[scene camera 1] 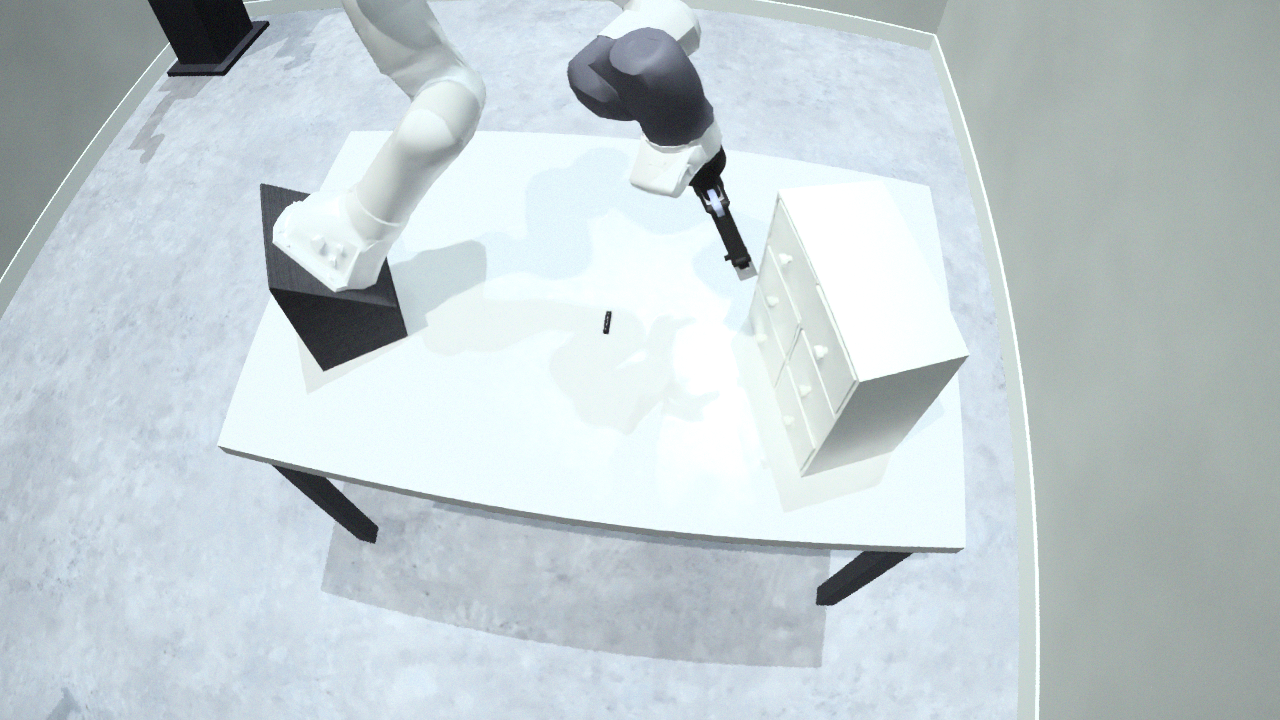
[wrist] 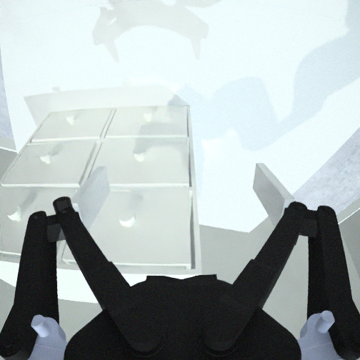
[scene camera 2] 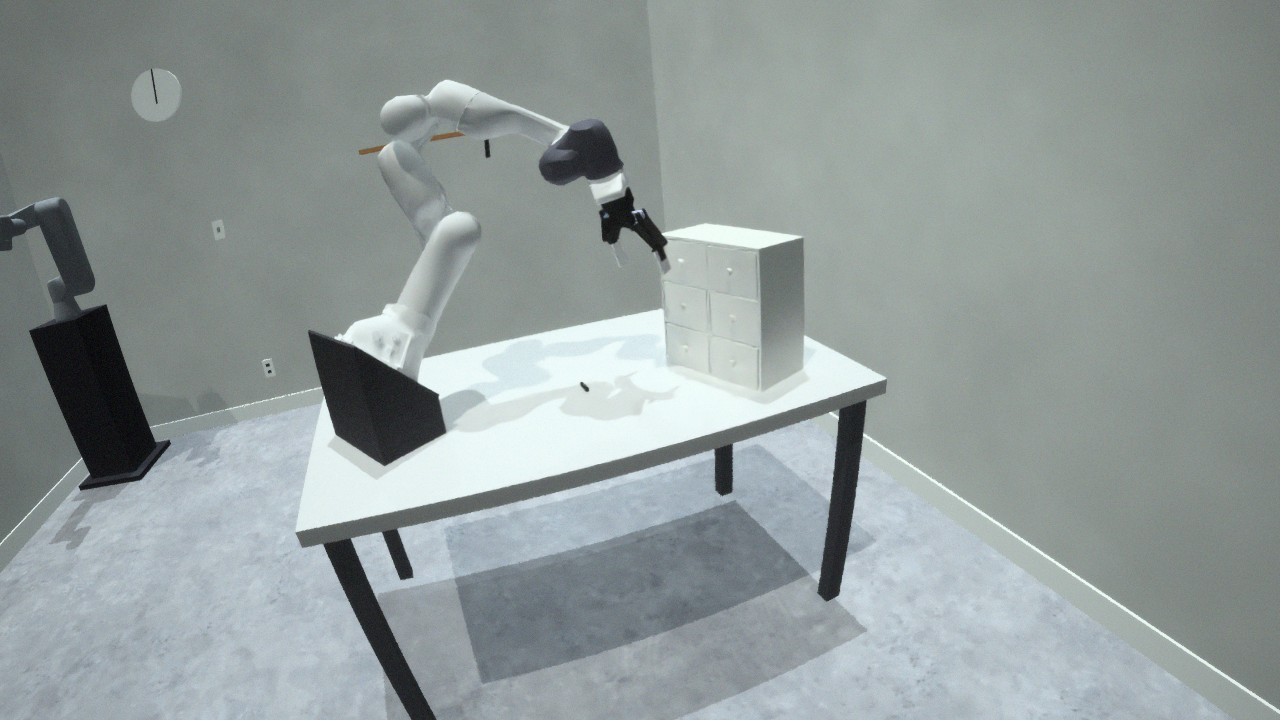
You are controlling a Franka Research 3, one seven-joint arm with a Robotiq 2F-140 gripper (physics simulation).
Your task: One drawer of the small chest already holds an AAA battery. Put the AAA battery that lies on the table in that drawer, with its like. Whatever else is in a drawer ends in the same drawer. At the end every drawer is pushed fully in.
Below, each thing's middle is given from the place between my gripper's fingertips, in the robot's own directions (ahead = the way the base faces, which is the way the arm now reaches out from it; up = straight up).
Right now the white chest (scene camera 1: pixel 904 346) is 20 cm ahead of my hand, 10 cm below it and 6 cm to the right of it.
